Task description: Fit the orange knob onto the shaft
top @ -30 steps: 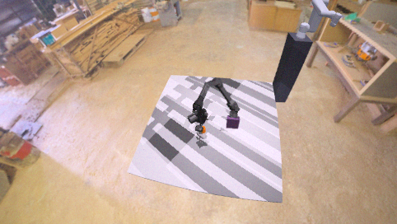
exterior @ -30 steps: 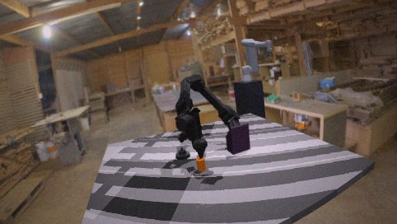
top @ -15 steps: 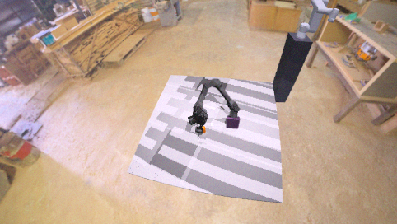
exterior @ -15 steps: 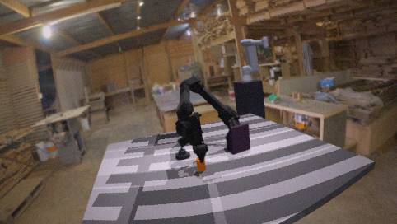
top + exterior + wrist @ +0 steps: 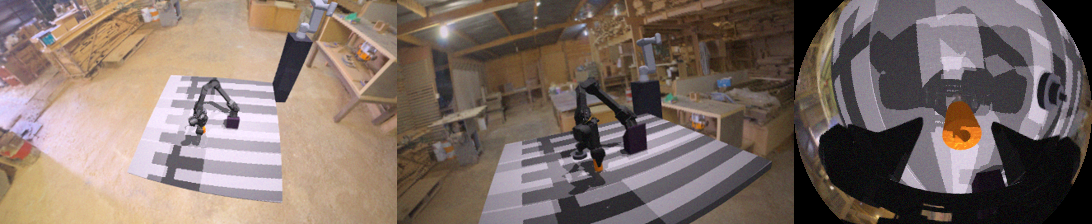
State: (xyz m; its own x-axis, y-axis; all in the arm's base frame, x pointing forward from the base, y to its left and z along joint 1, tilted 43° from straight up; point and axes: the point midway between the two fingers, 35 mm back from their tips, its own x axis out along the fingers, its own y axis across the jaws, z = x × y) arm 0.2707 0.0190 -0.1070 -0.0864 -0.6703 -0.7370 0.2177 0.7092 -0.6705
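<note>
Now: the orange knob 1 cm below my gripper tip. Also, from my gripper tip: dark round pedestal: 2 cm ahead, 22 cm to the right, 1 cm below.
</note>
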